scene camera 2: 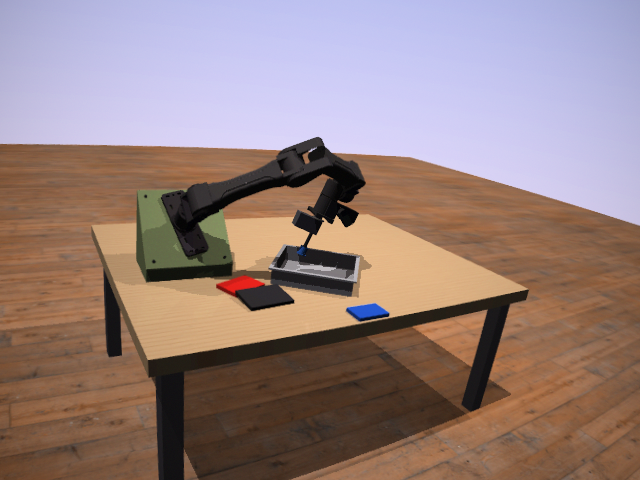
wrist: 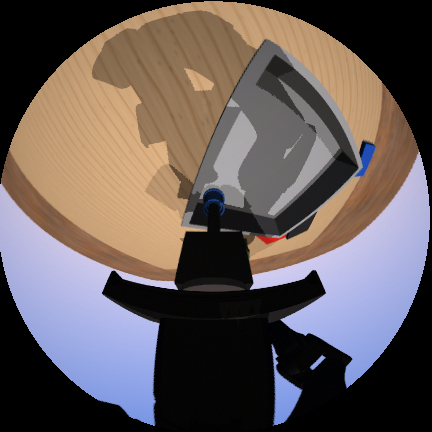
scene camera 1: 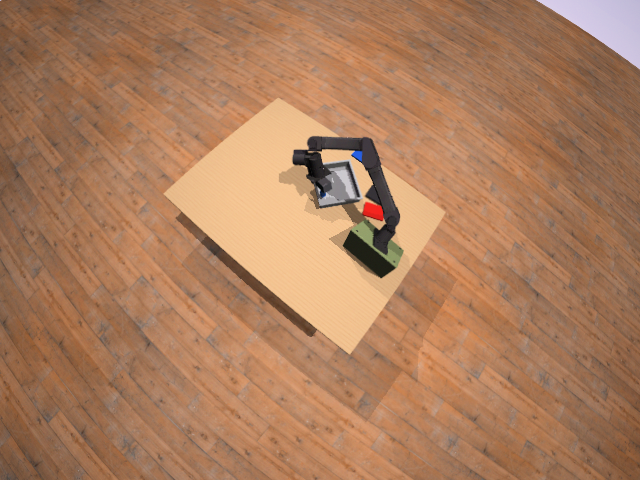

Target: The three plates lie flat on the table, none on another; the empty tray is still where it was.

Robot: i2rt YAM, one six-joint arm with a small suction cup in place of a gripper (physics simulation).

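Frame: origin at the arm's base, x ahead, y left, z up, level; metres.
Where they show: hand at its tool point: (scene camera 2: 300, 254) (wrist: 213, 197) (scene camera 1: 323, 195); arm's base at its link origin: (scene camera 2: 184, 223) (scene camera 1: 379, 241).
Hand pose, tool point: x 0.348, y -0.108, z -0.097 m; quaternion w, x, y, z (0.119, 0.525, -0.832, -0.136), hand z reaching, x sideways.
Things, the pixels of their top centre, and the offset from my tool point. Level surfaces: height alone.
- red plate at its top centre: (scene camera 2: 241, 284) (wrist: 272, 235) (scene camera 1: 374, 211) dx -0.262, dy -0.082, dz -0.025 m
- black plate at its top centre: (scene camera 2: 265, 293) (wrist: 301, 228) (scene camera 1: 379, 195) dx -0.246, dy -0.176, dz -0.016 m
- blue plate at its top centre: (scene camera 2: 368, 310) (wrist: 364, 161) (scene camera 1: 361, 155) dx -0.044, dy -0.354, dz -0.026 m
- grey tray at its top centre: (wrist: 288, 190) (scene camera 2: 317, 261) (scene camera 1: 335, 181) dx -0.015, dy -0.099, dz +0.014 m
- table at its surface level: dz -0.036 m
The red plate (scene camera 1: 372, 211) (scene camera 2: 240, 284) (wrist: 270, 239) lies flat on the table close beside the black plate (scene camera 1: 372, 194) (scene camera 2: 265, 297) (wrist: 301, 227), which also lies flat. The blue plate (scene camera 1: 357, 155) (scene camera 2: 368, 311) (wrist: 367, 159) lies flat by itself near the table edge. The arm hides part of the black and blue plates in scene camera 1. The grey tray (scene camera 1: 355, 180) (scene camera 2: 312, 282) (wrist: 315, 195) stands upright with no plate in it. My suction cup (scene camera 1: 322, 194) (scene camera 2: 302, 251) (wrist: 214, 200) is open, holds nothing and is over one corner of the tray.
The green base block (scene camera 1: 364, 232) (scene camera 2: 186, 270) carries the arm and stands near the red plate, on the table (scene camera 1: 248, 180) (scene camera 2: 423, 273) (wrist: 65, 150). The tray's raised walls are under the wrist. The arm casts shadows over the tray and table.
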